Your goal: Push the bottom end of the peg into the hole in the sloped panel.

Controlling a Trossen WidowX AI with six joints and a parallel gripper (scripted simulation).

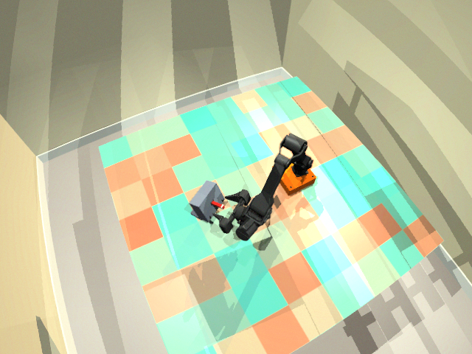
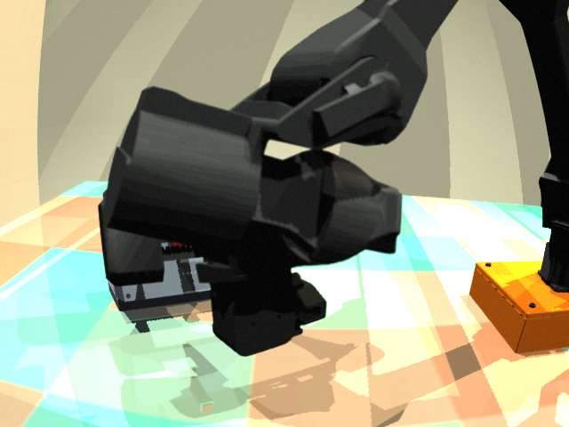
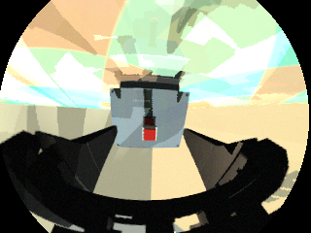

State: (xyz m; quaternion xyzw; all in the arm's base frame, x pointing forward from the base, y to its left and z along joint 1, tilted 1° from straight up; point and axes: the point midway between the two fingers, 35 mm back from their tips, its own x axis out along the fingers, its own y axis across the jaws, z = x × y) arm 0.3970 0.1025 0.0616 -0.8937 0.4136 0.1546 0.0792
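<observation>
The red square peg is right at my gripper tip. Also, from my gripper tip: grey sloped panel 40 mm ahead, 50 mm to the right, 20 mm below.
</observation>
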